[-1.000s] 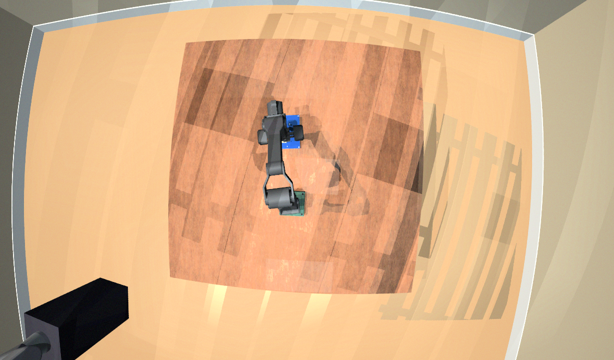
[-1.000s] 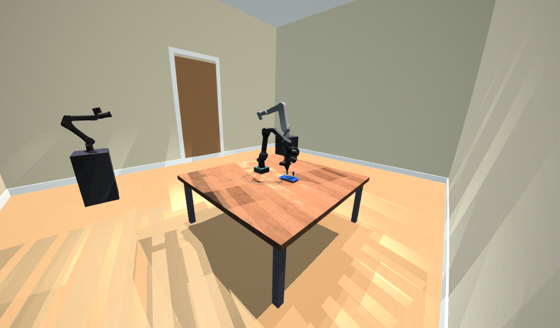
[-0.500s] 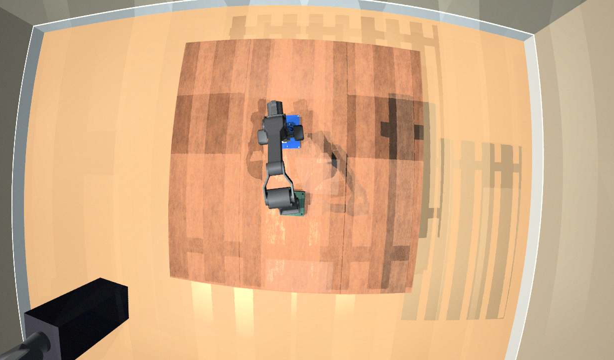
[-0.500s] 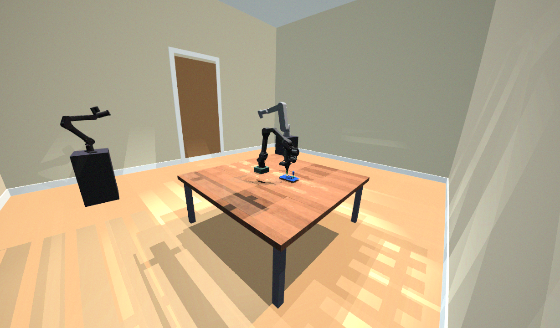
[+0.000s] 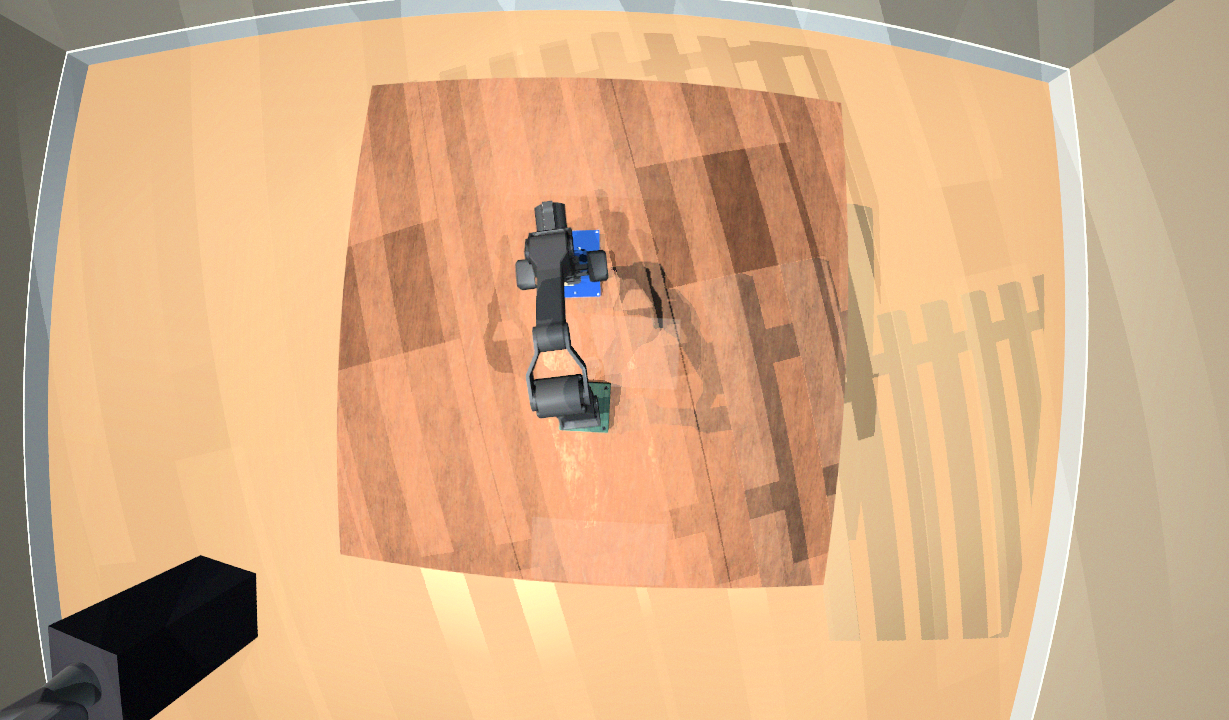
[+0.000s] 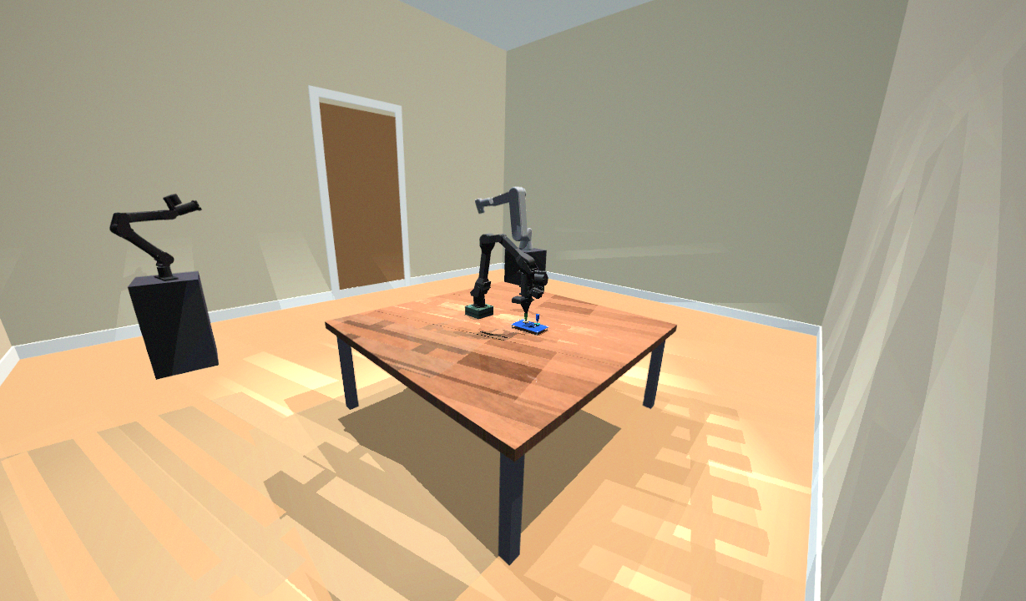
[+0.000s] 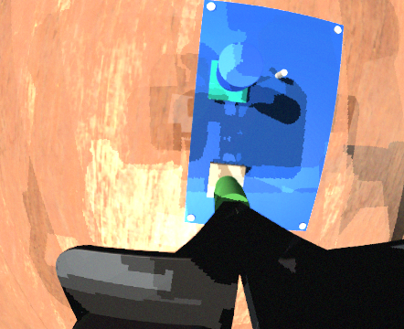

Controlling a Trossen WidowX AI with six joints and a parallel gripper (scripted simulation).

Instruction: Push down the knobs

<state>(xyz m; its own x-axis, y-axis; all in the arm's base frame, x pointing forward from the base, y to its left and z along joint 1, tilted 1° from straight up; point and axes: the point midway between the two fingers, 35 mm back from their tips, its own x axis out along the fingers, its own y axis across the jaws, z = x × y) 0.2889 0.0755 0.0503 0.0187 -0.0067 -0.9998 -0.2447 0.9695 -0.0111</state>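
The green knob is 20 mm below my gripper tip. Round my gripper tip: blue knob: 60 mm ahead, 20 mm to the left, 10 mm below.
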